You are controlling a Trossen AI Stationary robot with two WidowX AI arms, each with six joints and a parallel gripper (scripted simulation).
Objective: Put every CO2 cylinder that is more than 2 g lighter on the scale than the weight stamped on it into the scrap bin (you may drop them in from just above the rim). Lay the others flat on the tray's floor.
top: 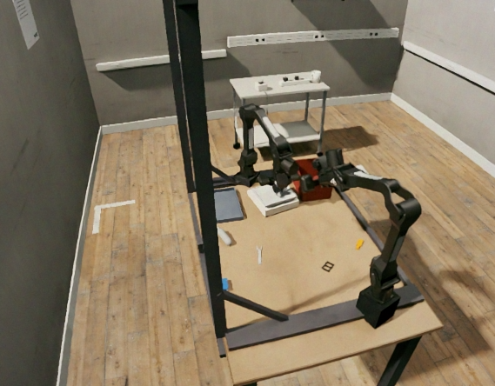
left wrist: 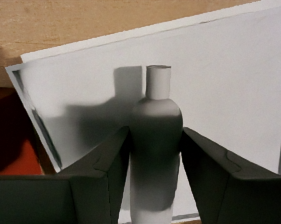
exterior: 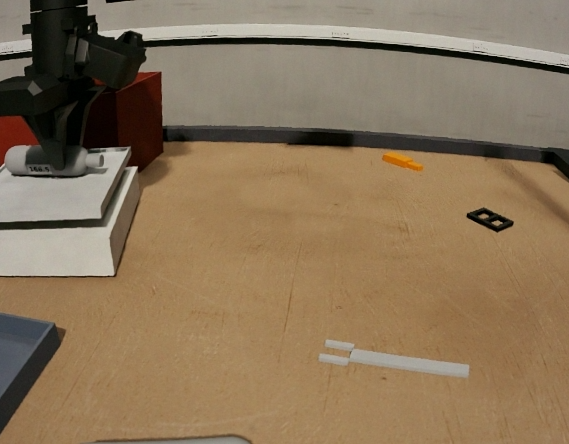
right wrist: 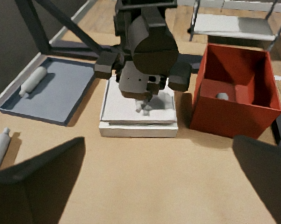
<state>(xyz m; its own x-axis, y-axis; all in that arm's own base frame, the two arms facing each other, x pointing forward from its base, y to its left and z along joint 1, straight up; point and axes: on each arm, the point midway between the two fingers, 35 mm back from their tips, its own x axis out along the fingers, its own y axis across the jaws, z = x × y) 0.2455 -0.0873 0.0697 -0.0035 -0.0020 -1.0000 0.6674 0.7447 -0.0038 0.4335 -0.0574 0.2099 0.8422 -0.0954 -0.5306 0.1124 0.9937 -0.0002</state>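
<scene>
The blue-grey tray is 25 cm behind my left hand, 12 cm to the left of it and 10 cm below it. Also, from my left hand: scale (1 cm behind, 3 cm to the left, 7 cm below); orange block (15 cm ahead, 41 cm to the right, 10 cm below); red scrap bin (22 cm ahead, 3 cm to the left, 8 cm below).
</scene>
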